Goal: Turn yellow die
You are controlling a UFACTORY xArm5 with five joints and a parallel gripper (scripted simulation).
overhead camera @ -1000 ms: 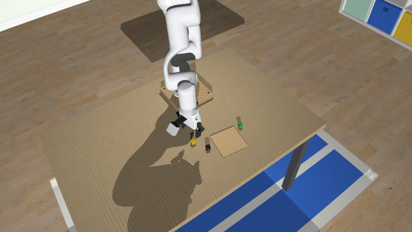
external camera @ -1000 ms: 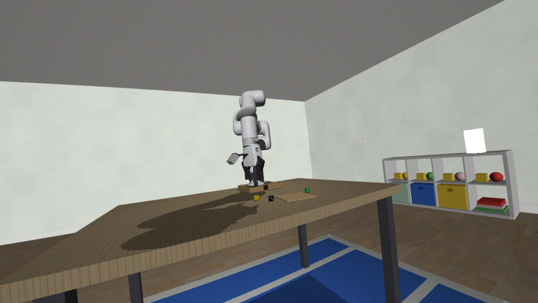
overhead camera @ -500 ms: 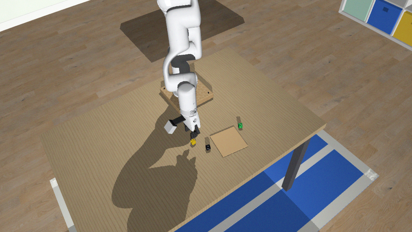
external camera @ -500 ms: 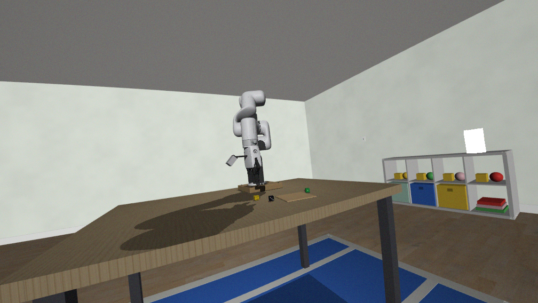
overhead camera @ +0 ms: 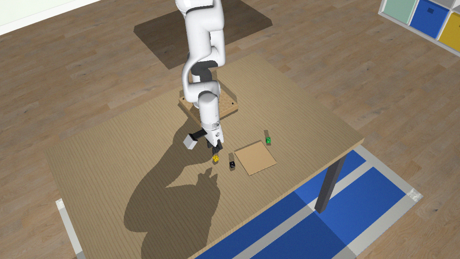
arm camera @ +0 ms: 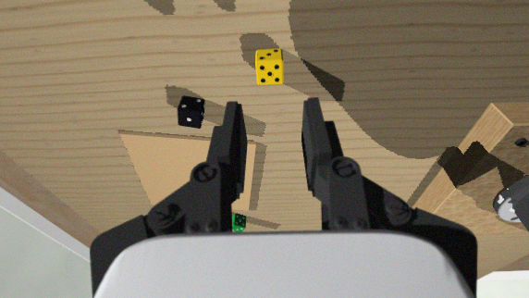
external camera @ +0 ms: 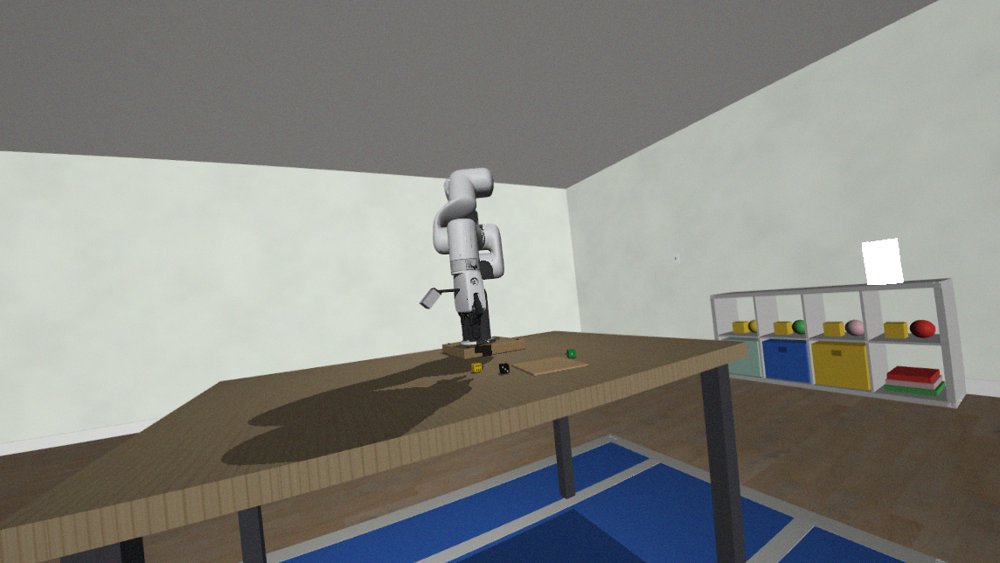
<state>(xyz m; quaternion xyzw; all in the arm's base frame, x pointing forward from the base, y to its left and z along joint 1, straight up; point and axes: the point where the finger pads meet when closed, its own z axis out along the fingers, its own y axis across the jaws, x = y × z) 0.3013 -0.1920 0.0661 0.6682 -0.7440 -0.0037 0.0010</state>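
My hand is 90 mm above the yellow die. The rest, counted from my hand: tan mat (120 mm ahead, 140 mm to the left, 100 mm below); then green die (90 mm ahead, 250 mm to the left, 90 mm below); then black die (80 mm ahead, 40 mm to the left, 90 mm below).
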